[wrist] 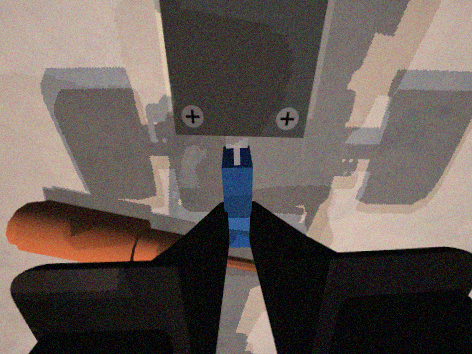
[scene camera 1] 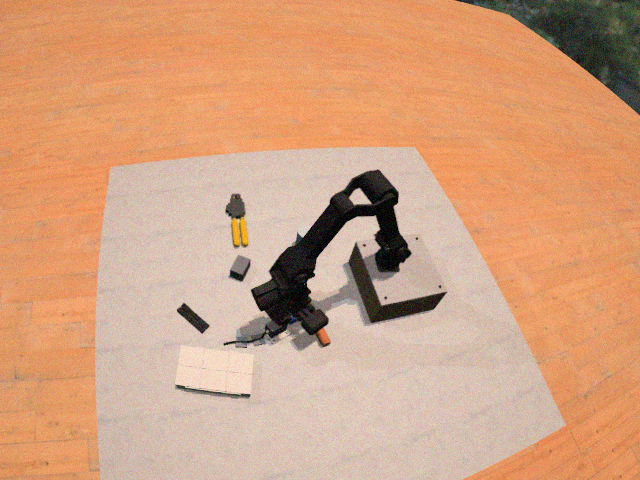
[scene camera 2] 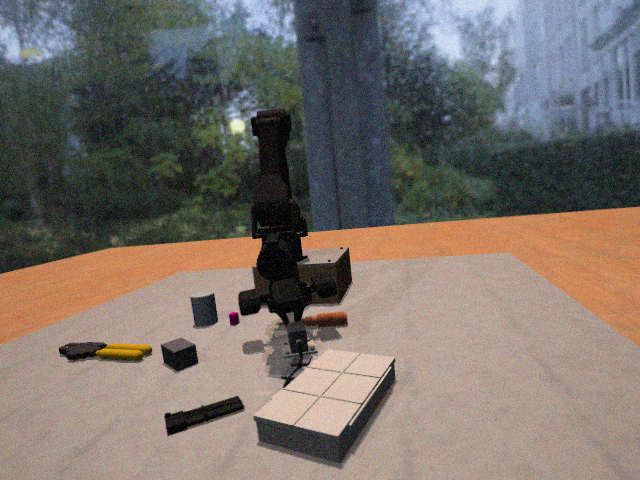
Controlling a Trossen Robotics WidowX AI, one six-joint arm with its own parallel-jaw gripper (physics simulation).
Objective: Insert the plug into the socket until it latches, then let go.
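Frame: origin at the arm's base, x right, y ahead, z up, level; millimetres.
Seen in the pictures: gripper, fingertip midpoint: [wrist: 237, 209] [scene camera 1: 298, 316]; arm's base, link origin: [scene camera 1: 387, 262].
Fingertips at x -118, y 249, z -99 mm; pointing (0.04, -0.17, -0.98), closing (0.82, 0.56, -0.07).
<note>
Offsets run from my fingertips to a thing's middle. "spot": to the spot under its first point.
The blue plug {dy +17, dx -11, dz +5 mm} [wrist: 237, 186] [scene camera 1: 292, 318] is between the two black fingers of my gripper [wrist: 237, 209] [scene camera 2: 291, 320], which is shut on it. The plug points at the front of the dark socket housing {dy +69, dx -44, dz +17 mm} [wrist: 235, 75] [scene camera 2: 297, 336] [scene camera 1: 277, 328], which has two cross-head screws. In the wrist view a pale piece shows at the plug's front end, by the housing's lower edge; how deep it sits is hidden. A black cable {spot: dy +156, dx -79, dz +0 mm} [scene camera 1: 242, 341] [scene camera 2: 293, 374] leads from the housing's far side.
An orange screwdriver {dy -41, dx -20, dz +8 mm} [wrist: 75, 227] [scene camera 1: 323, 336] [scene camera 2: 328, 319] lies beneath and beside the gripper. A white-topped block {dy +228, dx -174, dz +12 mm} [scene camera 1: 214, 370] [scene camera 2: 336, 387], a black bar {dy +293, dx -14, dz +2 mm} [scene camera 1: 192, 317], a grey block {dy +163, dx +151, dz +12 mm} [scene camera 1: 240, 268], yellow-handled pliers {spot: dy +177, dx +326, dz +11 mm} [scene camera 1: 237, 222], a grey cylinder {dy -33, dx +252, dz +29 mm} [scene camera 2: 204, 309] and a magenta piece {dy -36, dx +172, dz +7 mm} [scene camera 2: 233, 318] are around.
</note>
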